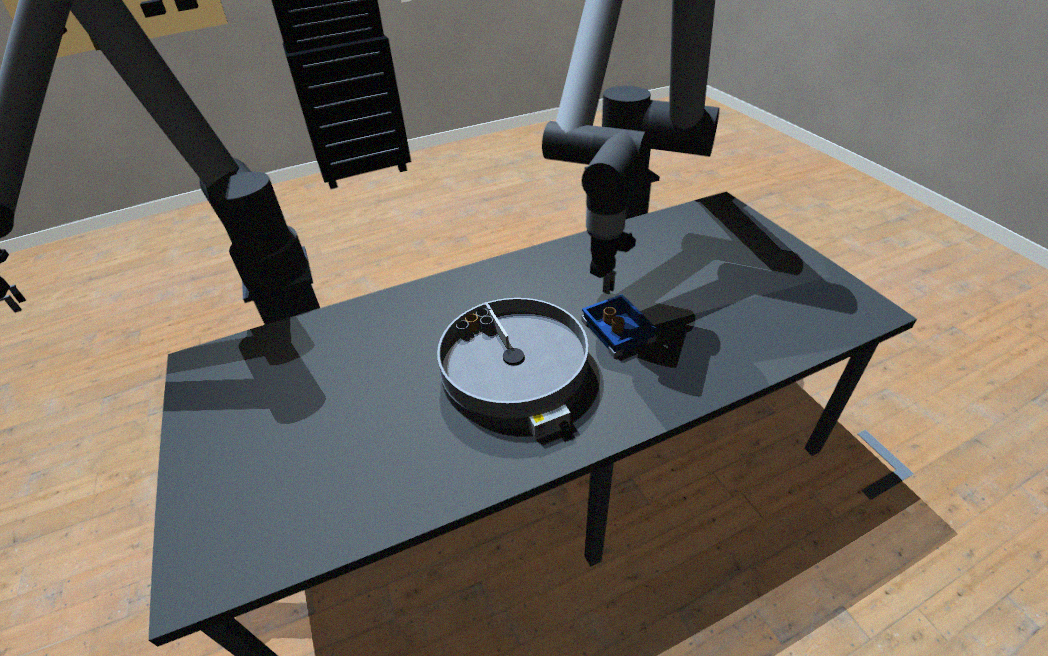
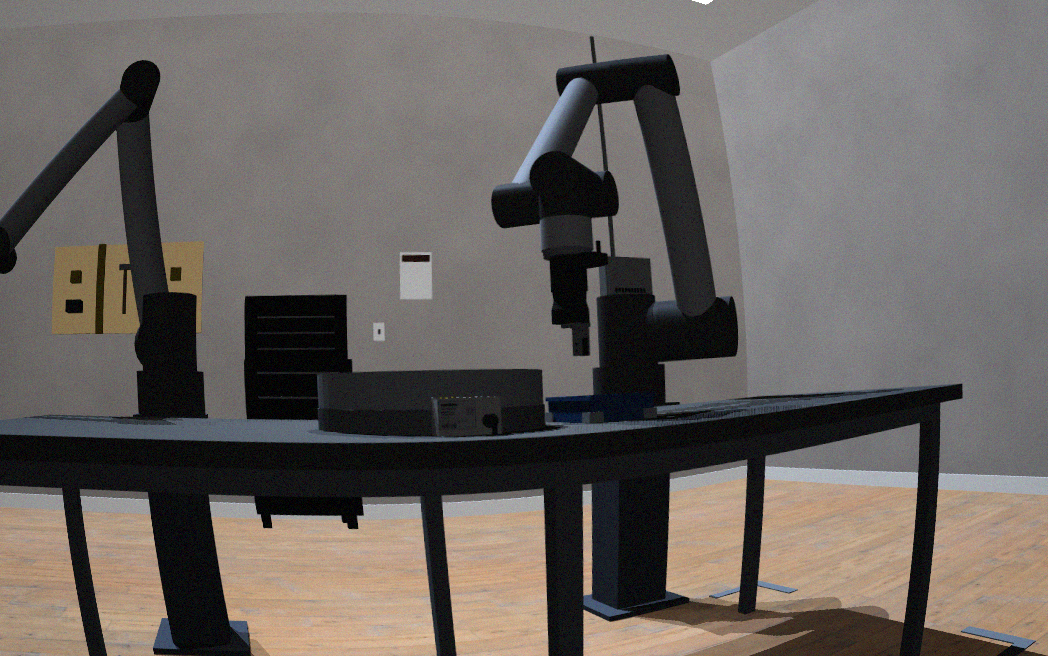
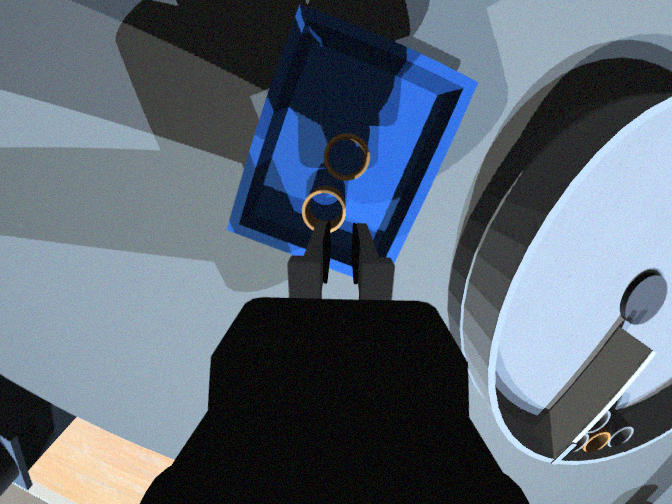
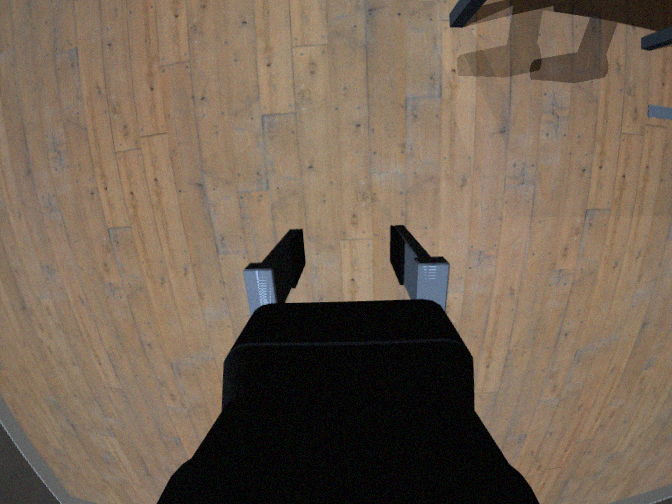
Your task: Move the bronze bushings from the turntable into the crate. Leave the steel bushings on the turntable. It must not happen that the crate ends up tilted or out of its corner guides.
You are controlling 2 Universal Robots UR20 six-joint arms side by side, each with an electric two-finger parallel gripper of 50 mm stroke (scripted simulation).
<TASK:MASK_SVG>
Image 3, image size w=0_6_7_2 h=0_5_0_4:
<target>my left gripper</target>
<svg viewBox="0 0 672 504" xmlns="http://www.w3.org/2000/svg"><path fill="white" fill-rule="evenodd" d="M139 503L529 504L522 489L508 475L502 472L469 418L468 362L434 306L422 301L392 300L395 264L390 257L379 257L366 223L353 223L351 259L353 282L358 284L359 300L322 299L323 283L327 284L330 265L330 222L317 222L304 255L292 255L287 263L289 298L260 297L253 298L244 304L211 356L208 411L172 465L167 467L152 481Z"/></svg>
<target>blue crate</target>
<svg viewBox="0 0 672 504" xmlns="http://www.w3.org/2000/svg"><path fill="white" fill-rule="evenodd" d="M311 198L310 210L317 219L332 221L340 215L342 205L335 196L320 193ZM341 140L331 148L329 162L336 172L350 175L361 167L363 152L356 142ZM300 4L263 106L227 230L292 255L304 255L313 230L303 220L302 205L307 196L316 188L321 186L334 187L342 193L345 199L346 216L343 224L336 231L331 232L329 268L353 277L351 259L353 223L366 223L379 257L391 257L395 263L451 145L478 82L388 38ZM343 133L351 133L360 137L367 144L370 152L370 162L367 170L362 176L352 181L334 178L327 171L323 159L327 143L335 136Z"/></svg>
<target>bronze bushing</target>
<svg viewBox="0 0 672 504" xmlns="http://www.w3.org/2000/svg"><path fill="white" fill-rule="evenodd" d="M344 133L335 136L327 144L324 151L324 164L332 176L339 180L349 181L360 177L366 171L370 162L370 152L367 144L360 137ZM341 140L356 142L363 152L361 167L350 175L336 172L329 162L331 148Z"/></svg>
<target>bronze bushing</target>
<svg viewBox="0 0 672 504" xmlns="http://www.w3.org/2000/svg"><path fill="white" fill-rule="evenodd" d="M321 186L316 188L305 199L302 206L302 216L310 229L314 230L317 222L330 222L331 232L333 232L345 220L345 199L336 188ZM311 198L320 193L331 194L341 203L342 211L332 221L321 221L310 210Z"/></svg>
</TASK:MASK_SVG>
